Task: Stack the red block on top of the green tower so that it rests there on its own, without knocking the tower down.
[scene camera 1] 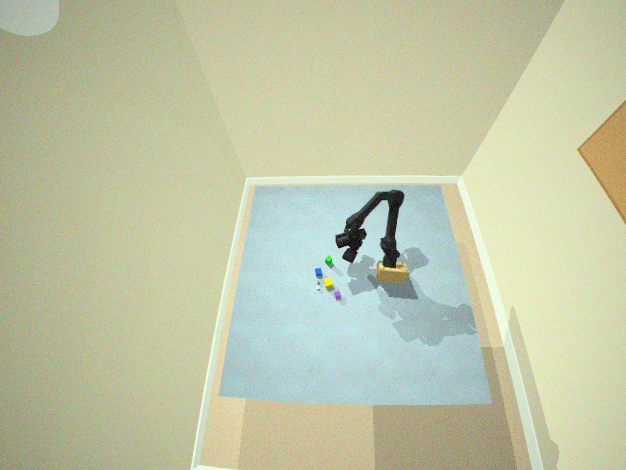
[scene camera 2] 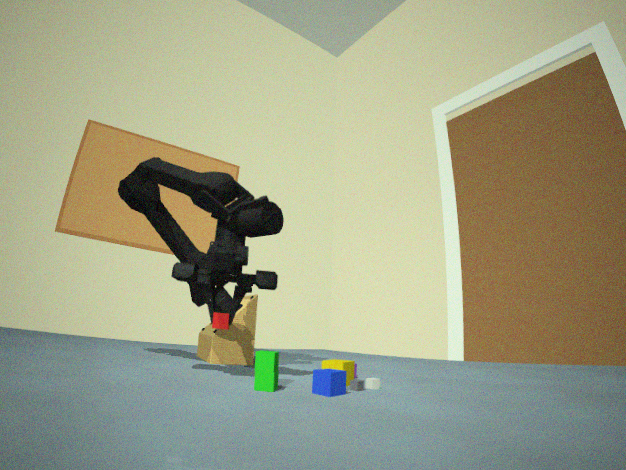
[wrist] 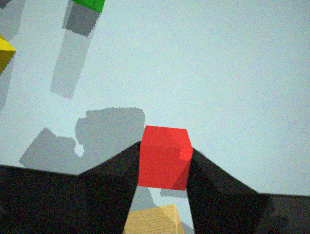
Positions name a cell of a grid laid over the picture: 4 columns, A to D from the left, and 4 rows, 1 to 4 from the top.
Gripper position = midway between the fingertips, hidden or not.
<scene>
My gripper (scene camera 2: B3) carries a red block (wrist: C3). I also see a blue block (scene camera 2: C4).
My gripper is seen too in the wrist view (wrist: C3). Scene camera 1 misses the red block, which is hidden by my gripper. The wrist view does not show the blue block: it is out of frame.
</scene>
